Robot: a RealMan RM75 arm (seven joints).
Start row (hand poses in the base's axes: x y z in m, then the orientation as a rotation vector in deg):
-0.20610, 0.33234, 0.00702, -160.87, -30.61, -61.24
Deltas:
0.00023, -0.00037, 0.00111, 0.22, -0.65, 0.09
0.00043, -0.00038, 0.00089, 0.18, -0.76, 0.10
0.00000, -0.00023, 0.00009, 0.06, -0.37, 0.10
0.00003, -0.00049, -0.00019, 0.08, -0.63, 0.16
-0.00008, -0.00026, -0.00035, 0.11, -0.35, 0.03
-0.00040, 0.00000, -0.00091, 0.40, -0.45, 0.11
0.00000, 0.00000, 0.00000, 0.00, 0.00, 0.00
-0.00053, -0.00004, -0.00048, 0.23, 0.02, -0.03
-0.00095, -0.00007, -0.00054, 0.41, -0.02, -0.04
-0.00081, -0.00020, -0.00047, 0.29, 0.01, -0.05
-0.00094, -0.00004, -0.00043, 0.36, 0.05, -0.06
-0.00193, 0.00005, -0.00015, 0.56, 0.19, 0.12
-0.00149, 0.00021, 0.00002, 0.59, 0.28, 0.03
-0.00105, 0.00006, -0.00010, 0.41, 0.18, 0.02
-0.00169, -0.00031, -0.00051, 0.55, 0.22, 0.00
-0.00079, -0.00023, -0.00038, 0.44, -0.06, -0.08
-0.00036, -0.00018, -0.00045, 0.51, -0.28, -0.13
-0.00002, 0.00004, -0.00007, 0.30, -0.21, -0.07
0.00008, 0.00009, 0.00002, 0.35, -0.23, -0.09
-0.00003, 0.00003, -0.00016, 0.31, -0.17, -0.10
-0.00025, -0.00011, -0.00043, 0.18, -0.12, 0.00
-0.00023, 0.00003, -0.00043, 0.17, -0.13, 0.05
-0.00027, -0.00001, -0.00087, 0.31, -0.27, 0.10
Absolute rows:
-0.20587, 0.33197, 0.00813, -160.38, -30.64, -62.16
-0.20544, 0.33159, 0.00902, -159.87, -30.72, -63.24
-0.20544, 0.33136, 0.00911, -159.61, -30.85, -63.76
-0.20541, 0.33087, 0.00892, -159.19, -31.07, -64.64
-0.20549, 0.33061, 0.00857, -158.93, -31.07, -65.14
-0.20589, 0.33061, 0.00766, -158.34, -30.97, -65.75
-0.20589, 0.33061, 0.00766, -158.34, -30.97, -65.75
-0.20642, 0.33057, 0.00718, -158.17, -30.76, -65.72
-0.20737, 0.33050, 0.00664, -157.84, -30.41, -65.74
-0.20818, 0.33030, 0.00617, -157.63, -30.13, -65.72
-0.20912, 0.33026, 0.00574, -157.38, -29.79, -65.64
-0.21105, 0.33031, 0.00559, -156.92, -29.53, -65.31
-0.21254, 0.33052, 0.00561, -156.52, -29.12, -64.87
-0.21359, 0.33058, 0.00551, -156.24, -28.83, -64.59
-0.21528, 0.33027, 0.00500, -155.87, -28.42, -64.25
-0.21607, 0.33004, 0.00462, -155.51, -28.02, -64.33
-0.21643, 0.32986, 0.00417, -155.03, -27.54, -64.73
-0.21645, 0.32990, 0.00410, -154.72, -27.27, -65.02
-0.21637, 0.32999, 0.00412, -154.37, -26.95, -65.34
-0.21640, 0.33002, 0.00396, -154.08, -26.63, -65.58
-0.21665, 0.32991, 0.00353, -153.87, -26.52, -65.73
-0.21688, 0.32994, 0.00310, -153.64, -26.49, -65.89
-0.21715, 0.32993, 0.00223, -153.20, -26.45, -66.22

